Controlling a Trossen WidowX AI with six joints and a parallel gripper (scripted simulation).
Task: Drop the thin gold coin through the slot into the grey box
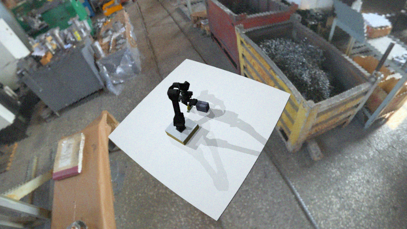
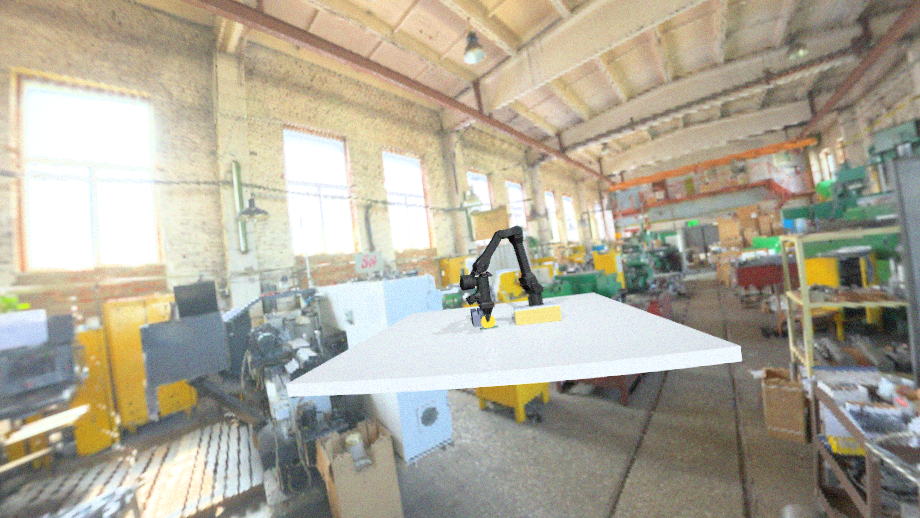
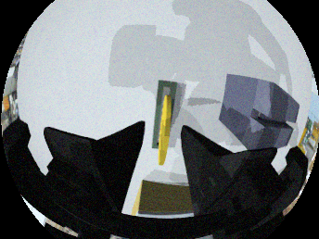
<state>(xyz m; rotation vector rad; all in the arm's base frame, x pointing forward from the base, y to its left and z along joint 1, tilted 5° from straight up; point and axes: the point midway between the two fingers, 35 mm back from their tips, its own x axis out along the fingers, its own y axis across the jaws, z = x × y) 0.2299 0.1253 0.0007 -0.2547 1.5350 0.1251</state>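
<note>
The gold coin lies right at my gripper tip.
</note>
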